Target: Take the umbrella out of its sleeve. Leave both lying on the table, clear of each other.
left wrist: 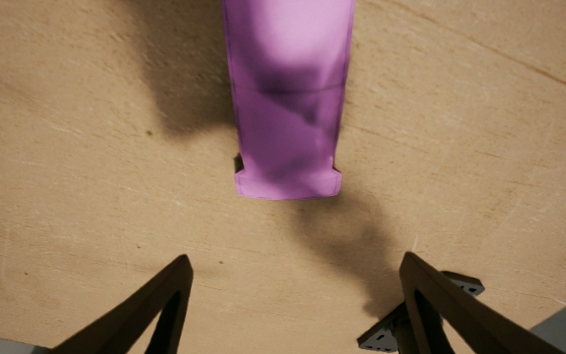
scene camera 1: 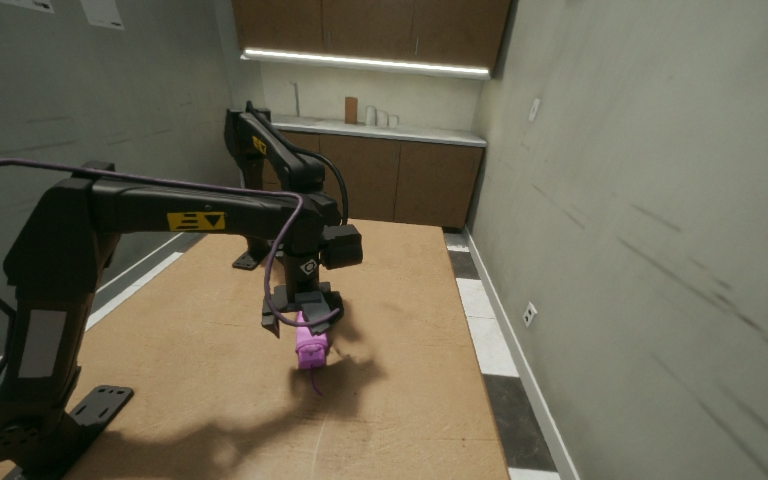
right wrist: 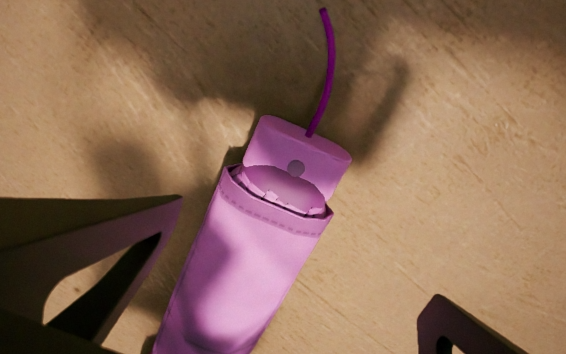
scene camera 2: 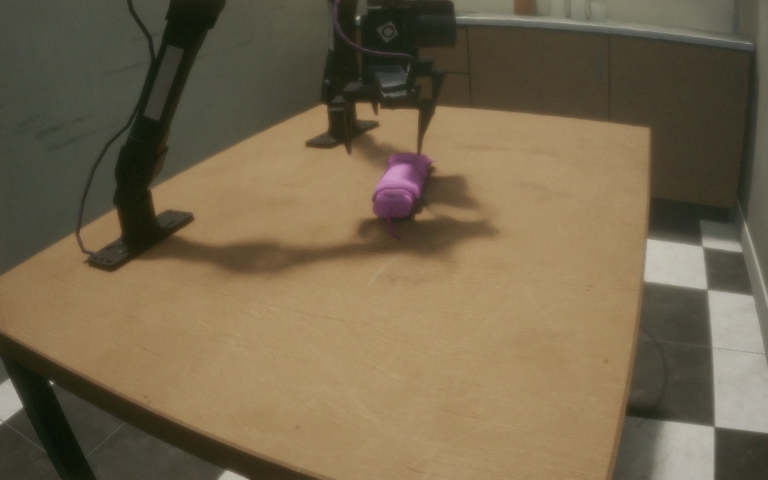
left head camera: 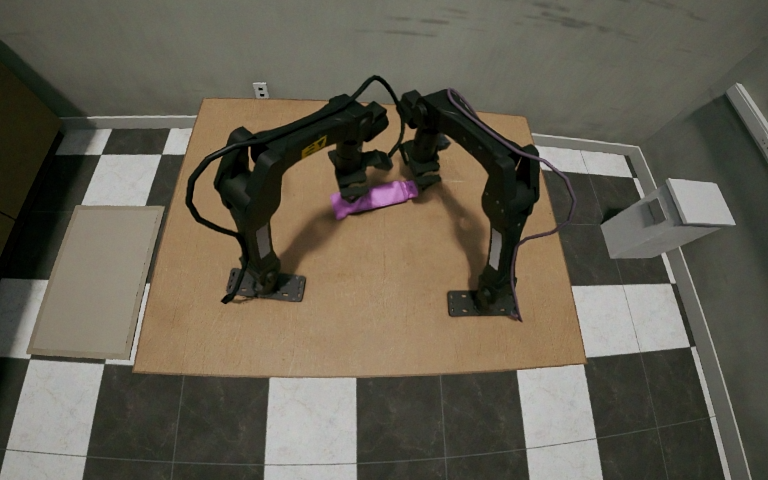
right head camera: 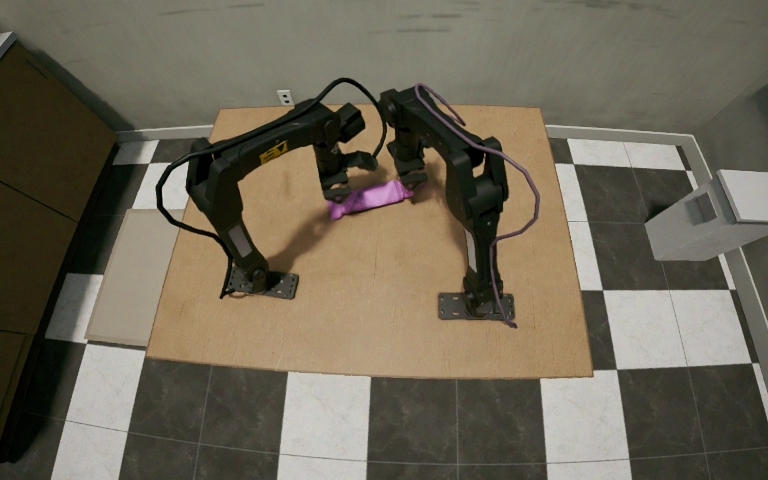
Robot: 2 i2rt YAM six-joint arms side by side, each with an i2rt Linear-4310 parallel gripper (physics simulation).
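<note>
The pink sleeve [left head camera: 376,198] [right head camera: 373,198] [scene camera 1: 310,336] [scene camera 2: 403,175] [left wrist: 290,75] [right wrist: 250,270] lies on the table with the umbrella [scene camera 1: 311,357] [scene camera 2: 392,204] [right wrist: 300,147] inside. The umbrella's end sticks out of the sleeve's mouth, with a thin purple strap [right wrist: 330,70] [scene camera 1: 314,382]. My left gripper [left head camera: 352,193] [right head camera: 336,193] [left wrist: 295,263] is open and empty, above the sleeve's closed end. My right gripper [left head camera: 429,181] [right head camera: 415,180] [scene camera 1: 299,332] [scene camera 2: 384,152] [right wrist: 305,260] is open and empty, above the mouth end, its fingers on either side of the sleeve in the right wrist view.
The two grippers hang close together over the wooden table [left head camera: 368,339] [right head camera: 368,345] [scene camera 2: 283,367]. A black cable [left head camera: 376,79] loops beside the left wrist, and a purple cable [scene camera 1: 271,249] hangs at the right wrist. A wall stands behind the table's far edge.
</note>
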